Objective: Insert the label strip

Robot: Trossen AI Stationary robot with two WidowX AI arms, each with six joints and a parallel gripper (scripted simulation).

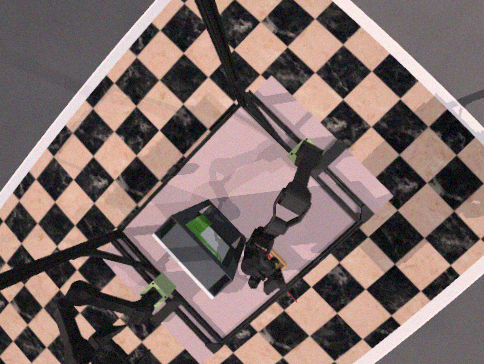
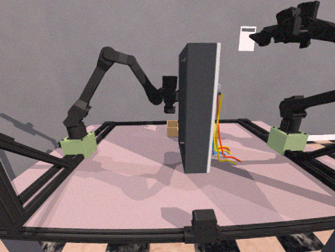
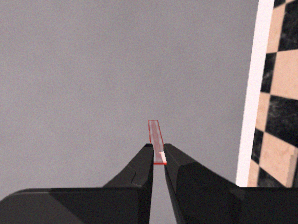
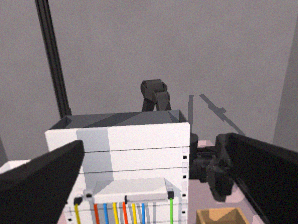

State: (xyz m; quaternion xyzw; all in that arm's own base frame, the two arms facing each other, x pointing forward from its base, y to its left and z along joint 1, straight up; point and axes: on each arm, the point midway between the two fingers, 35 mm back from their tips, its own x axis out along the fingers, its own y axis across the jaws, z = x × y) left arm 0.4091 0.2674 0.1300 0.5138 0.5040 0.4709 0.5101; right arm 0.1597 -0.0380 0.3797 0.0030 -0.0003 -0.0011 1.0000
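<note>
Now: left hand 50 mm short of the label strip. From my left hand the other things lie so: rack panel (300 mm behind, 120 mm to the right, 10 mm below).
Now: right hand 29 cm short of the label strip, 35 cm to the right of it and 26 cm above it. Also, from my right hand: rack panel (6 cm behind, 23 cm to the left, 27 cm below).
</note>
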